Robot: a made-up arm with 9 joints. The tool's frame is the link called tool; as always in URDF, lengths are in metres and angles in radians.
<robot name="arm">
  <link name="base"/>
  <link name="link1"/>
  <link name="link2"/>
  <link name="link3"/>
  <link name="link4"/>
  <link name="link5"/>
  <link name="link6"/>
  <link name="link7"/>
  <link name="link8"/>
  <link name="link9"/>
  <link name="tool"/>
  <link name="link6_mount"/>
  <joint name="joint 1" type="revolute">
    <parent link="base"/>
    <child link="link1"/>
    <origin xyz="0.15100 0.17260 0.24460" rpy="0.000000 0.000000 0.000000"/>
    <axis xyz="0 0 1"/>
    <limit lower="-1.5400" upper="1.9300"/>
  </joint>
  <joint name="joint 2" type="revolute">
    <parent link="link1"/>
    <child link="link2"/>
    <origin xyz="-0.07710 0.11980 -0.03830" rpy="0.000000 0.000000 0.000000"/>
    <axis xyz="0 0 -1"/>
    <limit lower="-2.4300" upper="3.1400"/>
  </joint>
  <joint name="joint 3" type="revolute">
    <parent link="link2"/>
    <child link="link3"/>
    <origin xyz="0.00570 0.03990 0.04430" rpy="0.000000 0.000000 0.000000"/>
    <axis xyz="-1 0 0"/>
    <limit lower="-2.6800" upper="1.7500"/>
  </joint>
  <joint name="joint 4" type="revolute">
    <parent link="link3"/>
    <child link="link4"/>
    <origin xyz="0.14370 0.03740 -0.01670" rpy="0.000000 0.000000 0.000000"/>
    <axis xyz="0 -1 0"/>
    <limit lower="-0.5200" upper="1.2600"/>
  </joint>
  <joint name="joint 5" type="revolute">
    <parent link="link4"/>
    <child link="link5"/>
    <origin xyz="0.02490 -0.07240 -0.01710" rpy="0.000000 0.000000 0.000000"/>
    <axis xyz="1 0 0"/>
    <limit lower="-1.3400" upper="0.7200"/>
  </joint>
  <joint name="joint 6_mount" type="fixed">
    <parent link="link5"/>
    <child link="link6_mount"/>
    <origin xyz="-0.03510 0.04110 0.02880" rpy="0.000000 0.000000 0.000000"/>
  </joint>
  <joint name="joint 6" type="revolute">
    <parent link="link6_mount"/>
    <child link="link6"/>
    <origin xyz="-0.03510 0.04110 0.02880" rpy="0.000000 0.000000 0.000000"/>
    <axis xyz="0 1 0"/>
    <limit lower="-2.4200" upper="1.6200"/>
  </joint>
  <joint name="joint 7" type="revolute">
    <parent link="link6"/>
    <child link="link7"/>
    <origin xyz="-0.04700 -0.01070 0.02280" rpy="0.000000 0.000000 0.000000"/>
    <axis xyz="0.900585 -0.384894 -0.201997"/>
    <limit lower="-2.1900" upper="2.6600"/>
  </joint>
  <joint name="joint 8" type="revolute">
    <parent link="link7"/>
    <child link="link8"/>
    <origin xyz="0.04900 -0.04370 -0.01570" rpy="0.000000 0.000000 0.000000"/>
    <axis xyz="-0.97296 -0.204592 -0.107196"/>
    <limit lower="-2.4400" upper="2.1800"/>
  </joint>
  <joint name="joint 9" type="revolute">
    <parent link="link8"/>
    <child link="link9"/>
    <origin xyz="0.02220 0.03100 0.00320" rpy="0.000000 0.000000 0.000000"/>
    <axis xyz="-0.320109 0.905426 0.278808"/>
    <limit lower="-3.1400" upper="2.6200"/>
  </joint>
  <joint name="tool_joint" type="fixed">
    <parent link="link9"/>
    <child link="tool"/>
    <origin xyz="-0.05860 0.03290 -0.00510" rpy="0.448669 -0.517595 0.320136"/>
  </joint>
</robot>
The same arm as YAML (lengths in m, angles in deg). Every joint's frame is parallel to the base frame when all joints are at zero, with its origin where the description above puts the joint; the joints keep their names.
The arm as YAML. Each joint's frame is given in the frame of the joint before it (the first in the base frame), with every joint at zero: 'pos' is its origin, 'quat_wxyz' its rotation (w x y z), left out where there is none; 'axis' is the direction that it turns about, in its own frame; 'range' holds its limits. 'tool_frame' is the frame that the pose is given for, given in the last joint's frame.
length_unit: m
angle_unit: deg
joints:
  - joint: joint 1
    pos: [0.151, 0.1726, 0.2446]
    axis: [0.0, 0.0, 1.0]
    range: [-88.24, 110.58]
  - joint: joint 2
    pos: [-0.0771, 0.1198, -0.0383]
    axis: [0.0, 0.0, -1.0]
    range: [-139.23, 179.91]
  - joint: joint 3
    pos: [0.0057, 0.0399, 0.0443]
    axis: [-1.0, 0.0, 0.0]
    range: [-153.55, 100.27]
  - joint: joint 4
    pos: [0.1437, 0.0374, -0.0167]
    axis: [0.0, -1.0, 0.0]
    range: [-29.79, 72.19]
  - joint: joint 5
    pos: [0.0249, -0.0724, -0.0171]
    axis: [1.0, 0.0, 0.0]
    range: [-76.78, 41.25]
  - joint: joint 6
    pos: [-0.0702, 0.0822, 0.0576]
    axis: [0.0, 1.0, 0.0]
    range: [-138.66, 92.82]
  - joint: joint 7
    pos: [-0.047, -0.0107, 0.0228]
    axis: [0.900585, -0.384894, -0.201997]
    range: [-125.48, 152.41]
  - joint: joint 8
    pos: [0.049, -0.0437, -0.0157]
    axis: [-0.97296, -0.204592, -0.107196]
    range: [-139.8, 124.9]
  - joint: joint 9
    pos: [0.0222, 0.031, 0.0032]
    axis: [-0.320109, 0.905426, 0.278808]
    range: [-179.91, 150.11]
tool_frame:
  pos: [-0.0586, 0.0329, -0.0051]
  quat_wxyz: [0.921353, 0.252068, -0.21204, 0.20642]

